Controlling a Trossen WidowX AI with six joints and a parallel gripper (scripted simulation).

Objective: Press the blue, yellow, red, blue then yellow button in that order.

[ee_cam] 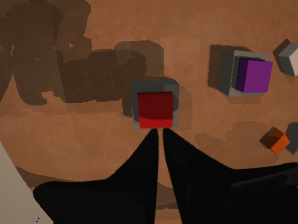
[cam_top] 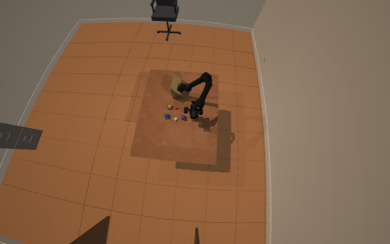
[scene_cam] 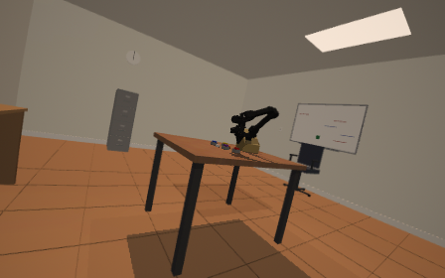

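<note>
Right now my gripper tip is 40 mm above the red button. Round my gripper tip: purple button 40 mm ahead, 100 mm to the right, 40 mm below; then yellow button 60 mm behind, 270 mm to the right, 40 mm below; then orange block 60 mm behind, 210 mm to the right, 60 mm below.
</note>
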